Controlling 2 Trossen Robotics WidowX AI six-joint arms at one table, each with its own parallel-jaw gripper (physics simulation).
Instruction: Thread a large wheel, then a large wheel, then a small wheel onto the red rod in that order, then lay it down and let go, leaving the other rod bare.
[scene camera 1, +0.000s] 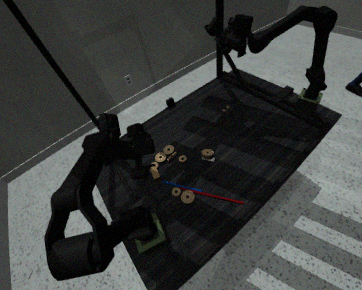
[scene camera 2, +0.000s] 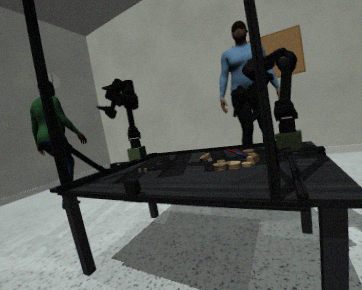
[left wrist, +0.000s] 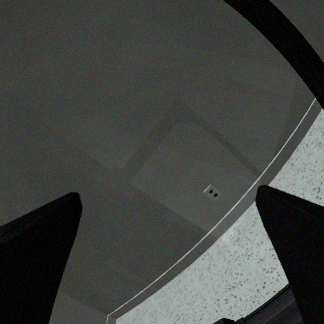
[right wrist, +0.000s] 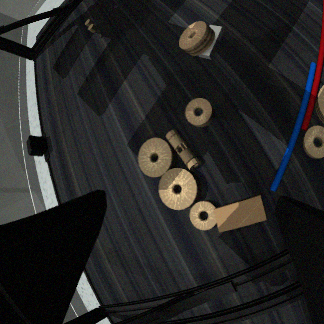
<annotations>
The left gripper (left wrist: 169, 199) is open and holds nothing. The right gripper (scene camera 1: 151, 152) is open, holding nothing. Also in view: a tan block (right wrist: 251, 209).
</annotations>
